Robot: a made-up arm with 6 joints.
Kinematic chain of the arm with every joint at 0, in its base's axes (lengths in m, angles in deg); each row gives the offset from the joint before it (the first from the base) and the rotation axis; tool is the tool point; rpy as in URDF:
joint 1: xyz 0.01 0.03 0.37 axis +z
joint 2: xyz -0.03 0.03 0 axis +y
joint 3: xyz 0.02 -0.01 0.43 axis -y
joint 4: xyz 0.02 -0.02 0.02 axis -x
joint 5: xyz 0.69 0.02 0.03 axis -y
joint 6: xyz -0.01 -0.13 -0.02 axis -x
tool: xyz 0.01 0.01 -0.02 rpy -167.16 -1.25 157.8
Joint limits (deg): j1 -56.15..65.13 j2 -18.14..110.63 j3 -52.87..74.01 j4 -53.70..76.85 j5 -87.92..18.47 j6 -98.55..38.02
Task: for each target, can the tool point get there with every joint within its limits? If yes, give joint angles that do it. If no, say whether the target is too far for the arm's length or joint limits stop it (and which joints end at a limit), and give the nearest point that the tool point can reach.
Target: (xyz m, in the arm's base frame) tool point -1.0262 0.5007 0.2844
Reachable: no: joint limits stop it (at a limit: joint 2, joint 3, joint 4, joint 5, joint 6) | nearest point -0.3135 0.1770 0.0692 | short by 0.812 m
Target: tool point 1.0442 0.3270 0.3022
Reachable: yes | joints 21.44 75.87 62.11 0.50 -19.67 4.33
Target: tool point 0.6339 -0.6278 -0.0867
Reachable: yes | joints -41.65 85.45 35.62 37.82 -41.22 -5.98
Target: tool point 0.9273 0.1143 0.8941
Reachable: yes | joints 10.71 34.82 47.11 0.27 -5.88 -68.70
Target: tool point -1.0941 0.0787 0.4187
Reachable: no: joint limits stop it (at a limit: joint 2, joint 3, joint 4, joint 5, joint 6) | nearest point -0.3450 0.0457 0.0692 | short by 0.827 m
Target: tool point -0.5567 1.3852 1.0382
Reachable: no: too far | nearest point 0.3907 0.8712 0.9938 | short by 1.079 m
